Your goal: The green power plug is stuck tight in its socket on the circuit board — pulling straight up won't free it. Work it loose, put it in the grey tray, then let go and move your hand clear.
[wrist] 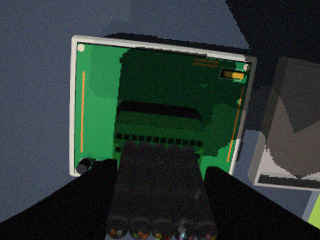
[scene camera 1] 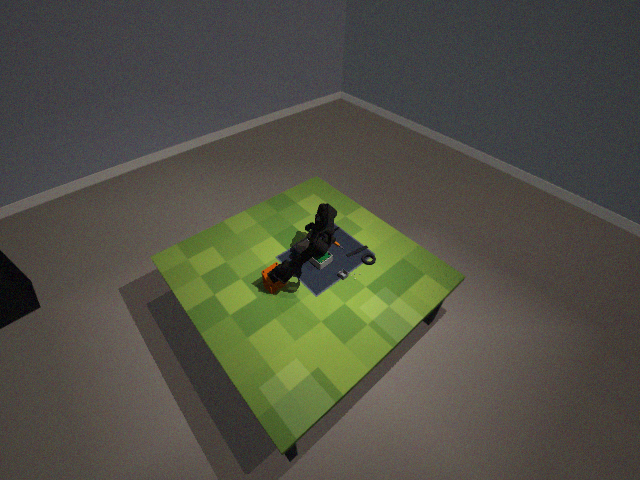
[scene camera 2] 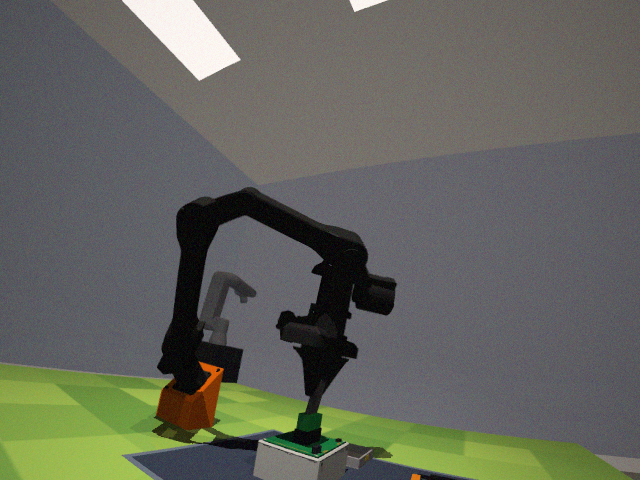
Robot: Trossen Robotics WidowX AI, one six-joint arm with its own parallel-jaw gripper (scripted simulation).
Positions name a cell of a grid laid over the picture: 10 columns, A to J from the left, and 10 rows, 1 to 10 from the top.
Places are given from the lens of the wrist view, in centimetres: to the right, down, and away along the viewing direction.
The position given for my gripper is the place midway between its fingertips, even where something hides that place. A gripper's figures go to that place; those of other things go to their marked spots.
my gripper (wrist: F8): 0, 2, 9
green power plug (wrist: E8): 0, 2, 9
dark mat (wrist: B2): -10, -6, 20
The marked spots on the green power plug and the dark mat are 17 cm apart.
